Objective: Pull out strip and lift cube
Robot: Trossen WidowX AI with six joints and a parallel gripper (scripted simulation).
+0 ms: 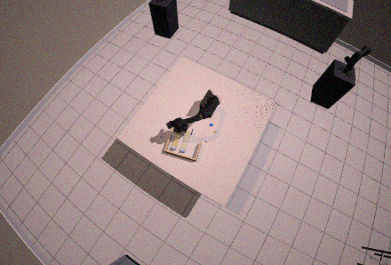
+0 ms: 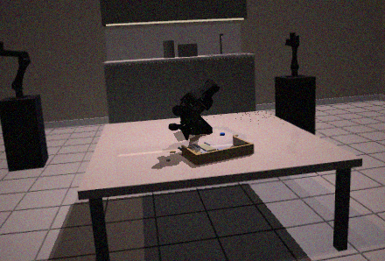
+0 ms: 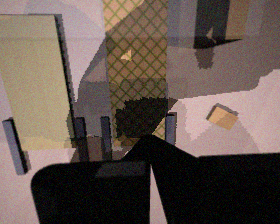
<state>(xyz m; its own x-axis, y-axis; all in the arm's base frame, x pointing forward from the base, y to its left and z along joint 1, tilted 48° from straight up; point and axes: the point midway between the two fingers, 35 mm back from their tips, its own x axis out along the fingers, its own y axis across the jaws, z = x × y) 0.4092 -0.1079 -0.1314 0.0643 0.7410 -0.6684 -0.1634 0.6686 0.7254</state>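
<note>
Right now my gripper tip is 8 cm to the left of the tan piece, 5 cm above it and 1 cm short of it. From my gripper tip the other things lie so: blue object (28 cm to the left, 21 cm behind, 5 cm below).
</note>
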